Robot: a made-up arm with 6 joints.
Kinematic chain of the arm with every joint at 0, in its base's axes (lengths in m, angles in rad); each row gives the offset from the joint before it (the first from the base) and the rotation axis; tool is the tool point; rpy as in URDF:
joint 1: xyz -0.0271 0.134 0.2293 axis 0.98 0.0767 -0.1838
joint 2: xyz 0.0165 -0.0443 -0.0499 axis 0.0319 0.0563 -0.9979
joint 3: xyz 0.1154 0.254 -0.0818 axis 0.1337 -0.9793 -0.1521
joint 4: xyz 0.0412 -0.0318 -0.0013 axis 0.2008 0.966 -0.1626
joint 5: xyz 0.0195 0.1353 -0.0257 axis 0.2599 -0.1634 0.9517
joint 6: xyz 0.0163 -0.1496 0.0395 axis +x
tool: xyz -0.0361 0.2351 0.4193 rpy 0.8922 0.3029 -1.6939
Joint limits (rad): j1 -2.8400..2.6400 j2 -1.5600..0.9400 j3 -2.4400..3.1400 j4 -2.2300..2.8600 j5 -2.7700..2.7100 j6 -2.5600..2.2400
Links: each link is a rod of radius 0.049 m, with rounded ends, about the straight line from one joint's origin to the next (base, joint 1, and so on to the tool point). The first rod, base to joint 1, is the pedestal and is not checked.
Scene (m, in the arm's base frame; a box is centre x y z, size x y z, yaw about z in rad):
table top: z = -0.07
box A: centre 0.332 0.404 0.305 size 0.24 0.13 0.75 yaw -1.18
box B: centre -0.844 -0.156 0 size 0.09 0.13 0.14 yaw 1.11
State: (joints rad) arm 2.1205 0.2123 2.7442 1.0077 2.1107 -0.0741
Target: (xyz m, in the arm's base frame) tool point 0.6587 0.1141 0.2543
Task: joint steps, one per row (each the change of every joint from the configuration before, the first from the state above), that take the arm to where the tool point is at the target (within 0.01 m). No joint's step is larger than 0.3 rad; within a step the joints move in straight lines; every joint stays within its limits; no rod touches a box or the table.
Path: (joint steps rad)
1: -0.1700 -0.1952 0.0942 0.2852 0.1924 0.0310
2: -0.1701 -0.1951 0.0942 0.2852 0.1923 0.0310
3: -0.1700 -0.1952 0.0942 0.2852 0.1924 0.0310
4: 0.0386 0.0332 -0.2930 0.0827 -0.1219 0.1554
5: 0.0387 0.0332 -0.2931 0.0826 -0.1219 0.1555
6: 0.0387 0.0331 -0.2930 0.0827 -0.1219 0.1555
7: 0.0387 0.0332 -0.2931 0.0827 -0.1219 0.1554
8: 0.0387 0.0332 -0.2930 0.0826 -0.1219 0.1555

